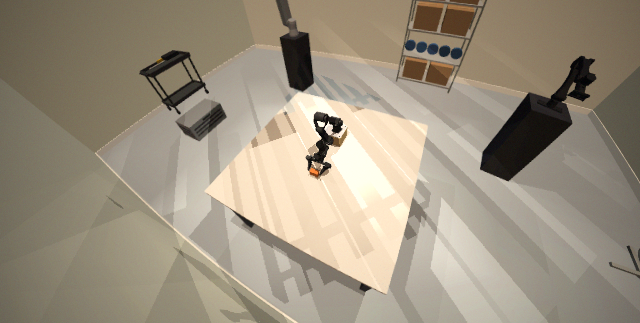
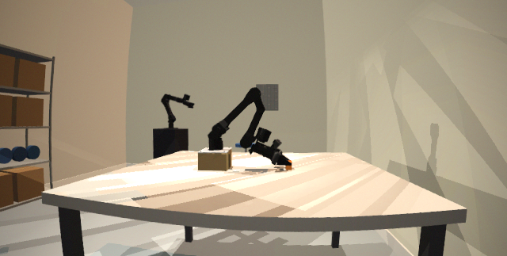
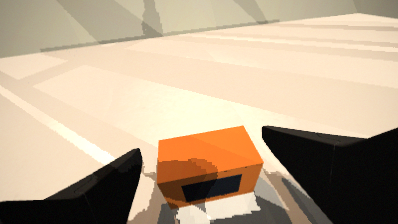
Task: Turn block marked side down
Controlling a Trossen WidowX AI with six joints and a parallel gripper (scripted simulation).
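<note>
Right now the block is 20 mm behind my gripper tip and 10 mm below it.
</note>
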